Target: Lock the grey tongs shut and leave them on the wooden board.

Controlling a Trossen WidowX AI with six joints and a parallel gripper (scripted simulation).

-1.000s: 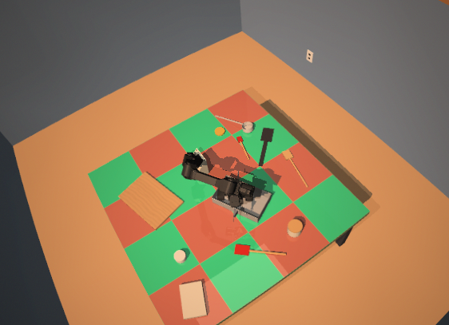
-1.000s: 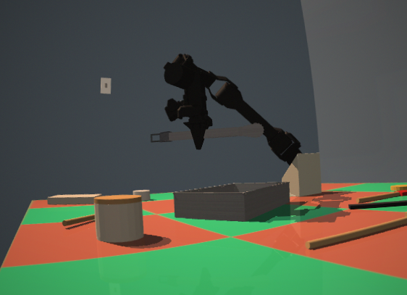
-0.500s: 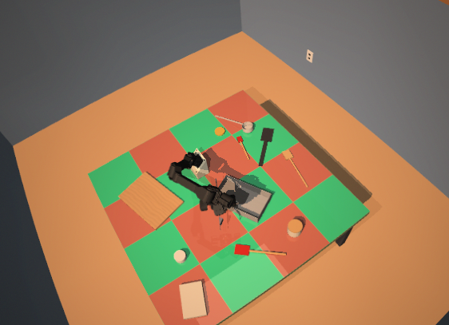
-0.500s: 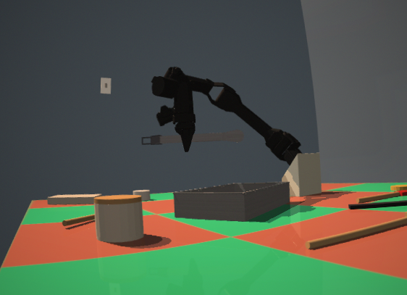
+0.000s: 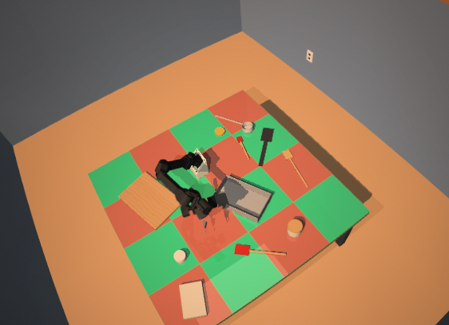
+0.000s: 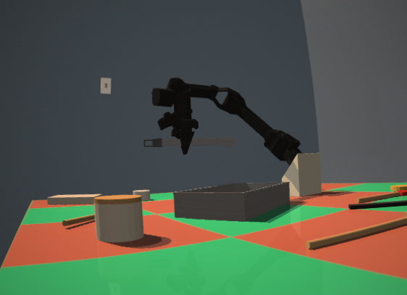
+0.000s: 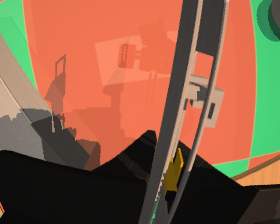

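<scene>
My gripper tip is now 35 cm past the wooden board, 20 cm to the left of it and 15 cm above it. Round my gripper tip: roasting tin 27 cm to the left, 13 cm below, 2 cm behind; then cream cylinder 21 cm to the right, 14 cm below, 9 cm ahead; then yellow mark 4 cm above, 1 cm to the right, 1 cm ahead.
</scene>
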